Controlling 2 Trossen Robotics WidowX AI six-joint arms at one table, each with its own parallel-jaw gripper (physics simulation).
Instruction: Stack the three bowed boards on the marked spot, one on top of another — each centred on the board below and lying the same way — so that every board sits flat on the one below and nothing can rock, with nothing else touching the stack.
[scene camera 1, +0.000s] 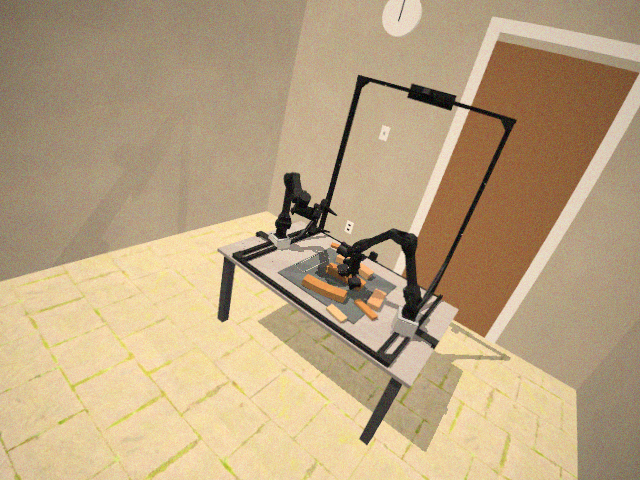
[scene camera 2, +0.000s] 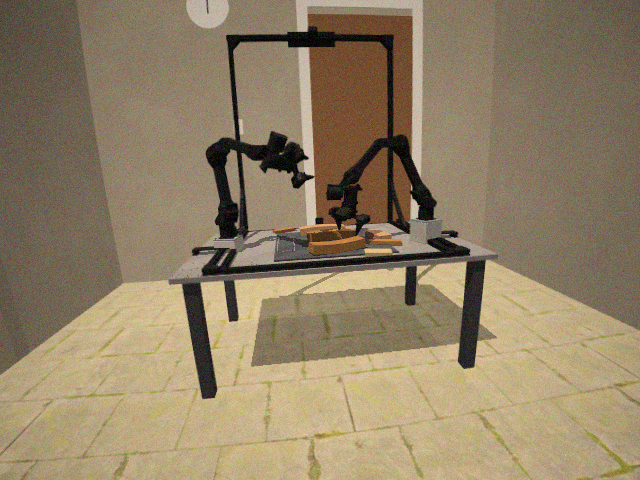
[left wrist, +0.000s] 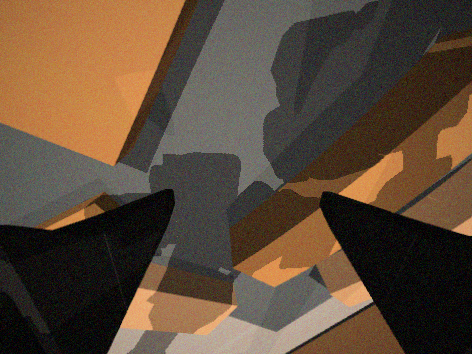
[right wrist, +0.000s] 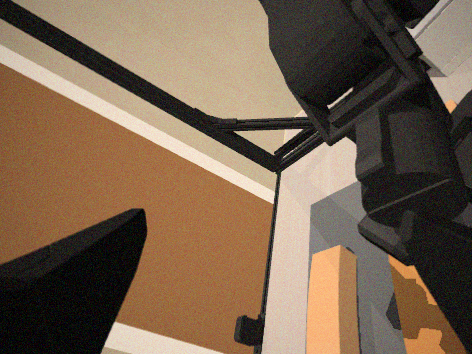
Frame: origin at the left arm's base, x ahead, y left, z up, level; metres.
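Where they show: left gripper, between the fingertips: (scene camera 1: 348, 283) (scene camera 2: 347, 232) (left wrist: 248, 197); right gripper, between the fingertips: (scene camera 1: 333, 223) (scene camera 2: 311, 167) (right wrist: 272, 221); left arm's base, origin of its link: (scene camera 1: 408, 315) (scene camera 2: 425, 219) (right wrist: 420, 6); right arm's base, origin of its link: (scene camera 1: 280, 235) (scene camera 2: 228, 236).
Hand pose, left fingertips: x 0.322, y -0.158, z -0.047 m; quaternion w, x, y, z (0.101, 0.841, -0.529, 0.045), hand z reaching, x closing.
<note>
Each offset is from my left fingertips to the centre of the thing. "pt": to the spot under its first point. Level surfaces: height alone.
Several orange boards and blocks lie on a grey mat @[dz -0.047 m] (scene camera 1: 296, 278) (scene camera 2: 290, 253). The largest bowed board @[dx +0.106, dy +0.091, dz -0.020 m] (scene camera 1: 324, 288) (scene camera 2: 335, 246) lies at the mat's front. My left gripper (scene camera 1: 351, 278) (scene camera 2: 350, 221) (left wrist: 248, 197) is open and empty, lowered close over a second long board @[dx +0.033, dy -0.089, dz -0.026 m] (scene camera 1: 335, 271) (left wrist: 301, 235) in the middle of the mat. A third long board @[pt dx -0.069, dy -0.192, dz -0.005 m] (scene camera 1: 366, 271) lies just behind it, and a broad board (left wrist: 101, 70) fills the upper left of the left wrist view. The white-outlined marked spot @[pt dx +0.281, dy -0.106, dz -0.047 m] (scene camera 1: 304, 263) is on the mat's left part. My right gripper (scene camera 1: 329, 210) (scene camera 2: 301, 180) is open, high above the table.
Smaller orange blocks @[dx -0.167, dy +0.003, dz -0.034 m] (scene camera 1: 376, 299) @[dx -0.126, dy +0.111, dz -0.039 m] (scene camera 1: 366, 310) @[dx +0.002, dy +0.227, dz -0.041 m] (scene camera 1: 337, 312) lie on the mat's right end, and a thin one @[dx +0.145, dy -0.444, dz -0.045 m] (scene camera 1: 335, 246) at the back. A black gantry frame (scene camera 1: 339, 152) (scene camera 2: 233, 143) stands behind the table. A long board @[dx +0.007, dy -0.239, dz -0.028 m] (right wrist: 333, 298) shows in the right wrist view.
</note>
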